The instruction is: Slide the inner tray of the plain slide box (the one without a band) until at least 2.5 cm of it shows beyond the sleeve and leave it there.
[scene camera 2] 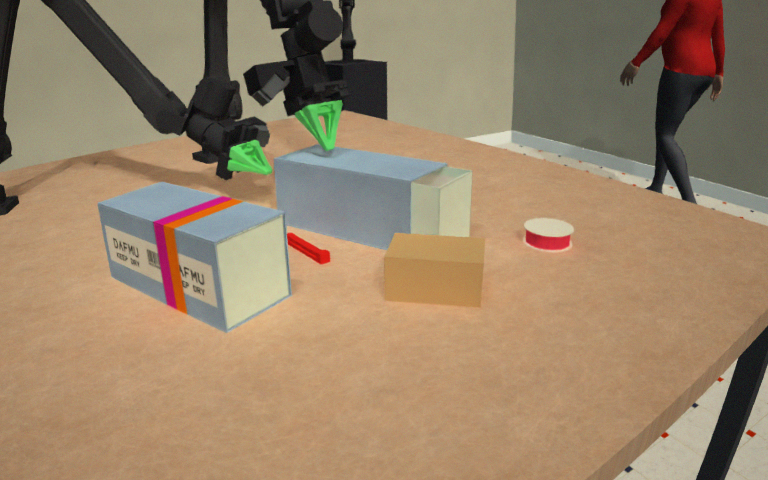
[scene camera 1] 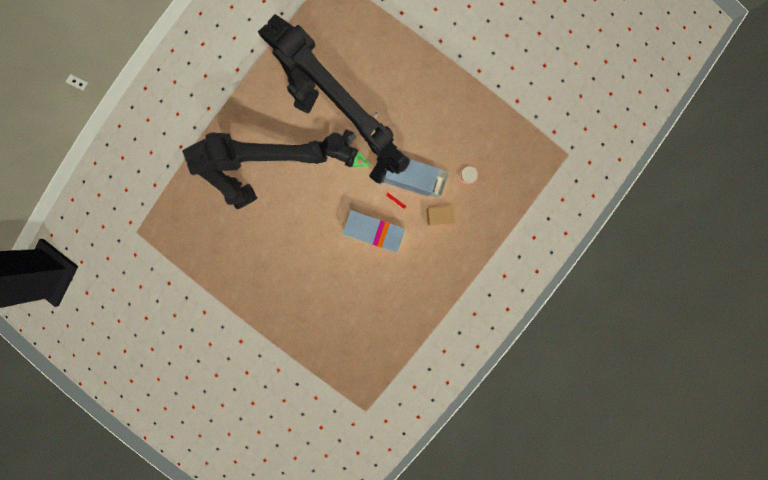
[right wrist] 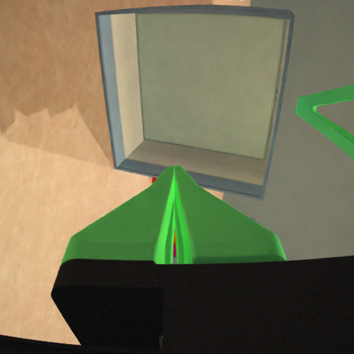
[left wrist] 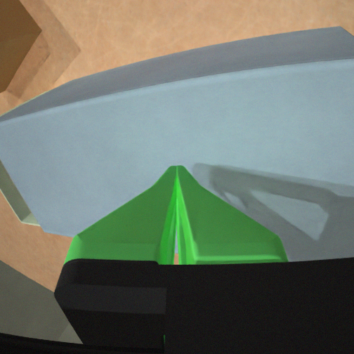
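Pixels of known places: left gripper, fingertip midpoint: (scene camera 2: 329, 149) (scene camera 1: 398, 171); right gripper, fingertip midpoint: (scene camera 2: 269, 172) (scene camera 1: 369, 164); left arm's base at its link origin: (scene camera 1: 306, 99); right arm's base at its link origin: (scene camera 1: 244, 196).
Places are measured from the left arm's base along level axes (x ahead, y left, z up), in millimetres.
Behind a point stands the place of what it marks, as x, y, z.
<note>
The plain slide box's blue sleeve (scene camera 1: 412, 176) @[644, -136, 115] (scene camera 2: 345, 198) @[644, -180, 69] (left wrist: 125, 125) lies on the table. Its pale inner tray (scene camera 1: 440, 183) @[782, -76, 4] (scene camera 2: 455, 204) @[791, -101, 72] (left wrist: 14, 199) shows beyond the sleeve's far right end in both scene views. The right wrist view looks into the sleeve's other end, with the tray (right wrist: 205, 80) set back inside. My left gripper (scene camera 2: 328, 148) @[579, -149, 130] (left wrist: 176, 176) is shut and empty, its tips at the sleeve's top near the rear end. My right gripper (scene camera 1: 368, 164) @[440, -168, 72] (scene camera 2: 270, 171) @[440, -168, 72] (right wrist: 174, 177) is shut and empty, outside the sleeve's open rear end.
A blue box with magenta and orange bands (scene camera 1: 361, 227) @[543, -442, 114] (scene camera 2: 125, 203) @[520, -480, 114] stands nearby. A red bar (scene camera 1: 395, 200) @[623, -252, 13] (scene camera 2: 307, 249) @[642, -260, 10] lies between the boxes. A tan block (scene camera 1: 441, 215) @[848, -223, 60] (scene camera 2: 434, 274) @[872, -256, 41] and a red-and-white round tin (scene camera 1: 468, 174) @[881, 20, 26] (scene camera 2: 548, 234) @[902, -8, 26] stand near the tray end.
</note>
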